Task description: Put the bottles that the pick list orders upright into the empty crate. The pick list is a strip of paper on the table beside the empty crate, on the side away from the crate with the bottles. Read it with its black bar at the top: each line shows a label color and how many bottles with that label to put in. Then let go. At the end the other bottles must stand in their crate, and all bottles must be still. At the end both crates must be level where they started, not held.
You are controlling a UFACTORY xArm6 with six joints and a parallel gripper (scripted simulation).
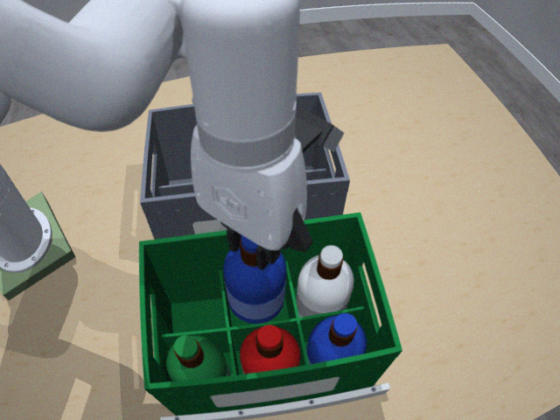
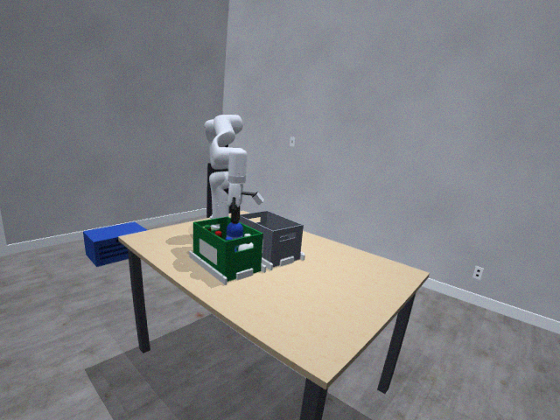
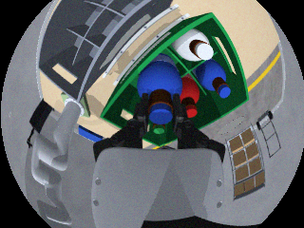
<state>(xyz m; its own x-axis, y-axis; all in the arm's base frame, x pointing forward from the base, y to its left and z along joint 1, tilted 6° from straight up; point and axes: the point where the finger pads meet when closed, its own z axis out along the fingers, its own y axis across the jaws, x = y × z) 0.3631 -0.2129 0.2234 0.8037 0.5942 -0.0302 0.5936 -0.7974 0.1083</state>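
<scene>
Right now my hand is 10 mm past the green crate, 40 mm to the left of it and 140 mm above it. The rest, counted from my hand: red-label bottle (10 mm behind, 90 mm to the right, 130 mm below); white-label bottle (90 mm ahead, 10 mm to the right, 130 mm below); green bottle (100 mm behind, 70 mm to the right, 130 mm below).
</scene>
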